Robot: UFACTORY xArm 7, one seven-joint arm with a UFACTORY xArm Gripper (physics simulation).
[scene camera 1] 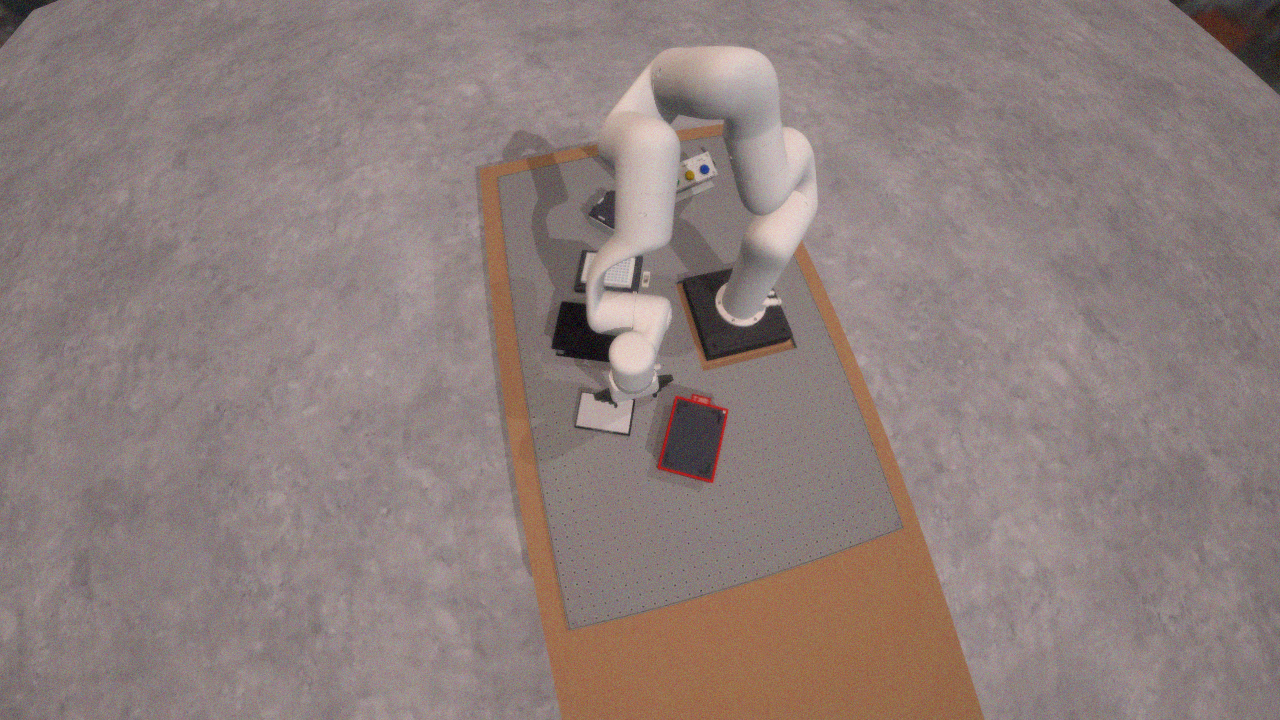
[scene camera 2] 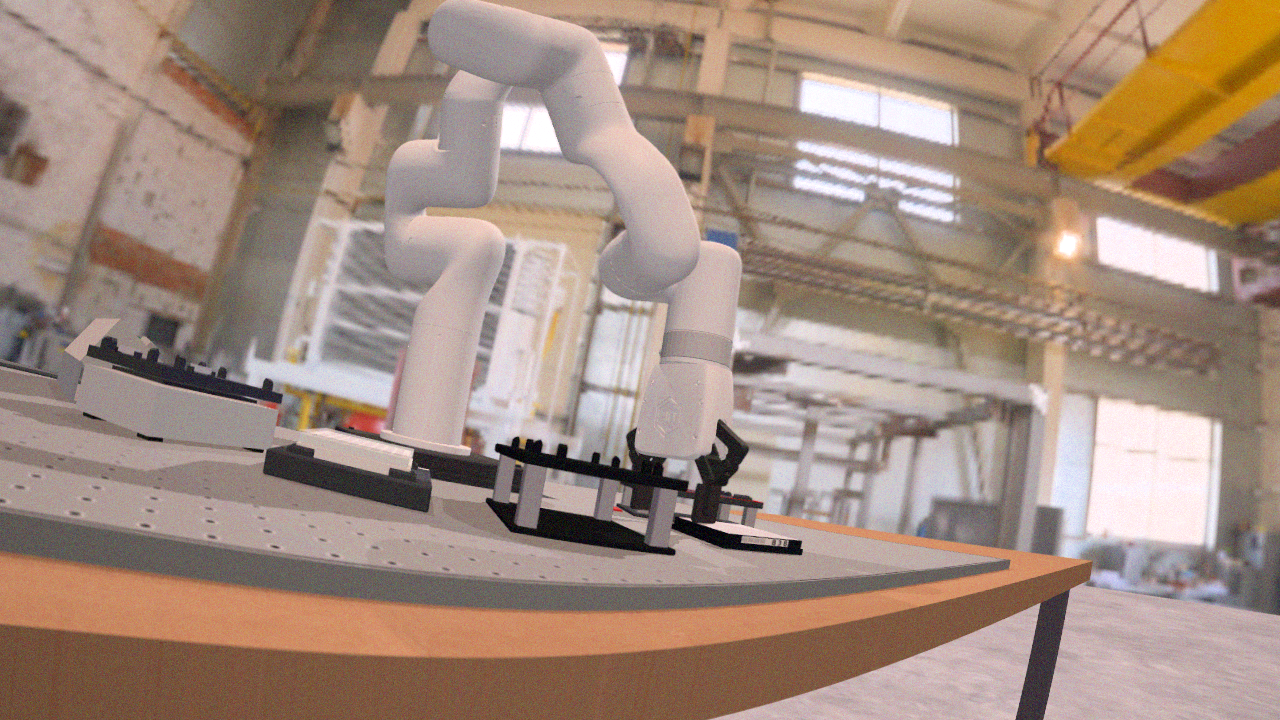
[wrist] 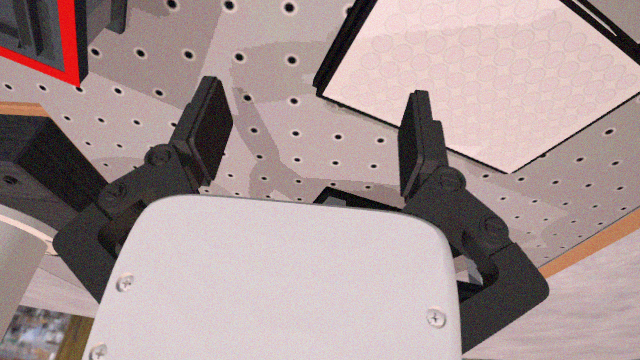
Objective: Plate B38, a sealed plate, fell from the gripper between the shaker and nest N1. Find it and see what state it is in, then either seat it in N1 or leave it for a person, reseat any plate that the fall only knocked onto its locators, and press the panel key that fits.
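Frame: origin at the arm's base, x ahead, y left, z up, level; millimetres.
Seen in the pictures: gripper, fingertip midpoint: (scene camera 1: 634,396) (wrist: 314,105); arm's base, link origin: (scene camera 1: 740,303) (scene camera 2: 424,446) (wrist: 2,221).
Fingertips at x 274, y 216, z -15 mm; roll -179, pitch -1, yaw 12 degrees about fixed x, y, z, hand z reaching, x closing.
Offsets run from my fingertips to a thing's middle. "*": to the spot under its first point.
A white-topped plate with a black rim @(dx +68, dy +34, dz -6 mm) (scene camera 1: 605,416) (scene camera 2: 747,535) (wrist: 480,65) lies flat on the perforated board beyond the black raised stand; its end label in scene camera 2 seems to read B38. Faint circles show under its pale top, with no tear visible. My gripper (scene camera 1: 635,399) (scene camera 2: 673,514) (wrist: 314,105) is open and empty, beside the plate's near corner, one finger over its edge in the wrist view. A white gridded plate @(dx +50, dy -330, dz +17 mm) (scene camera 1: 617,268) (scene camera 2: 353,447) is in a low black nest @(dx +50, dy -330, dz -2 mm) (scene camera 2: 344,481); whether it is fully down is unclear. The nest's tag @(* dx -44, dy -312, dz -12 mm) (scene camera 1: 645,279) is unreadable.
A black raised stand on grey posts @(* dx +124, dy -151, dz +43 mm) (scene camera 1: 577,331) (scene camera 2: 590,461) is between nest and fallen plate. A red-edged dark tray @(dx -125, dy +105, dz +9 mm) (scene camera 1: 686,474) (wrist: 70,45) is near the gripper. The shaker @(* dx +61, dy -501, dz +41 mm) (scene camera 1: 602,210) (scene camera 2: 179,407) and key panel @(dx -152, dy -614, dz +28 mm) (scene camera 1: 698,171) are at the far end, partly behind my arm.
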